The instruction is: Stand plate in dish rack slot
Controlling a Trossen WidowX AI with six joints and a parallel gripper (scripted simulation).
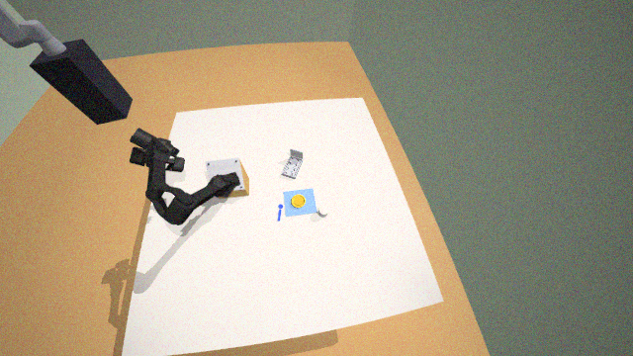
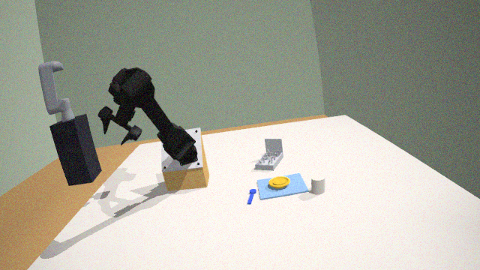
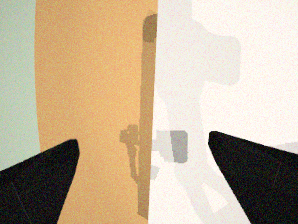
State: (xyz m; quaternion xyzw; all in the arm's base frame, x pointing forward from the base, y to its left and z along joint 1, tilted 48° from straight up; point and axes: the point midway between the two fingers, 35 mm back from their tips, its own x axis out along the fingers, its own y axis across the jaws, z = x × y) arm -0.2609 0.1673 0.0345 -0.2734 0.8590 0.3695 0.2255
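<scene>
Now: gripper tip 580 mm short of the yellow plate, 230 mm to the left of it and 180 mm above it. Round my gripper tip: blue spoon: 480 mm ahead, 250 mm to the right, 200 mm below; then grey dish rack: 600 mm ahead, 30 mm to the right, 180 mm below.
</scene>
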